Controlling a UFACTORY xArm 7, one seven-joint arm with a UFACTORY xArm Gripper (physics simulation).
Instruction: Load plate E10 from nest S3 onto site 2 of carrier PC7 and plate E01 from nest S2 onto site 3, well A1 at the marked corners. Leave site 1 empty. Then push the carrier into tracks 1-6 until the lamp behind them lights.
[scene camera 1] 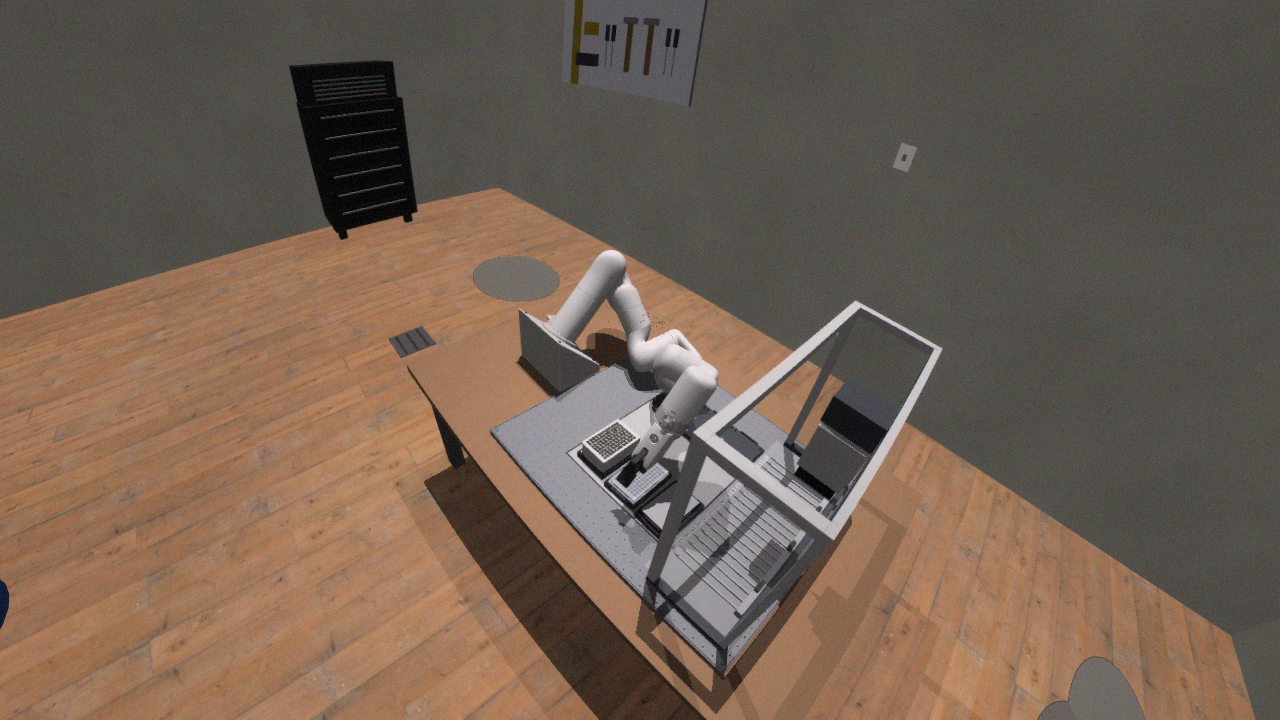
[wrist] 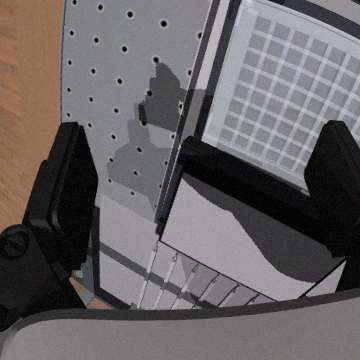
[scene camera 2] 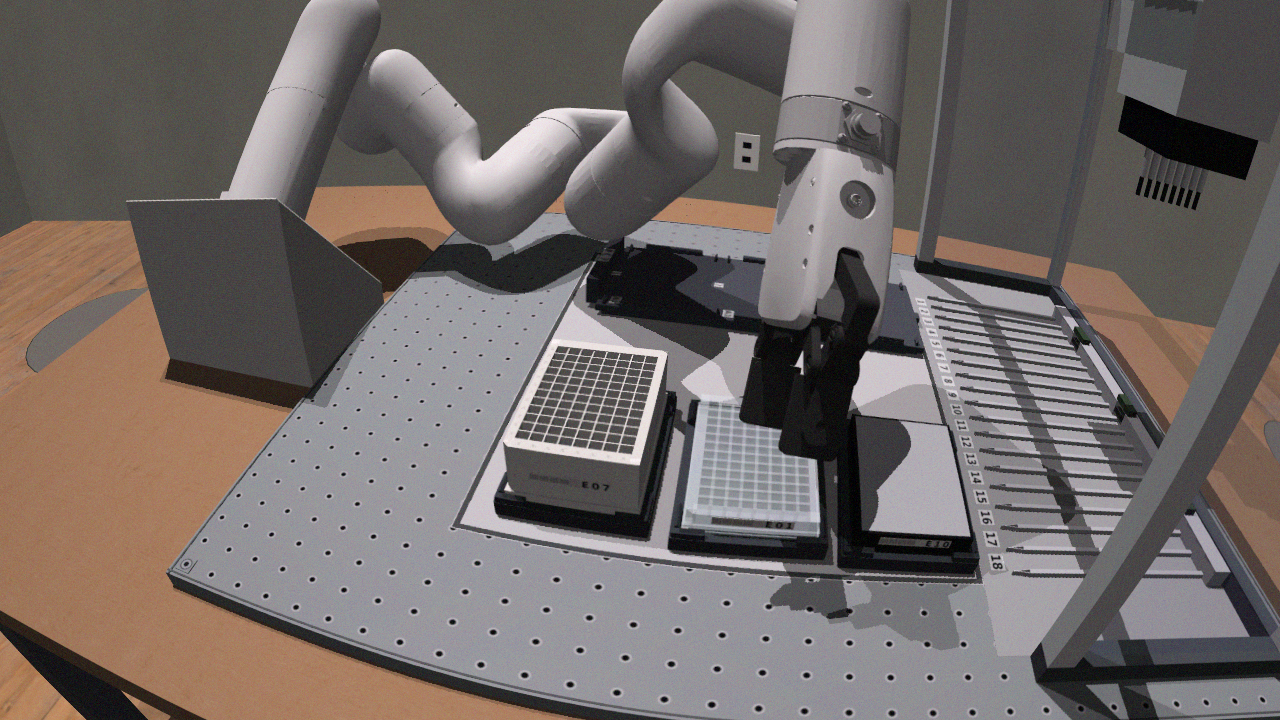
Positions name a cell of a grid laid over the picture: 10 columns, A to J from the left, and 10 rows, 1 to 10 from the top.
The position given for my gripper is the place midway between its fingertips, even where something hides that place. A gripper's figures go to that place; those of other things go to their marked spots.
My gripper (scene camera 1: E7): 98 cm from the lens. A clear well plate (scene camera 1: F7): 104 cm from the lens. A dark carrier (scene camera 1: F7) is 120 cm from the lens. A pipetting head (scene camera 1: G7): 78 cm from the lens. A frame (scene camera 1: G8) is 54 cm from the lens. The marked spots on the pipetting head and the clear well plate are 46 cm apart.
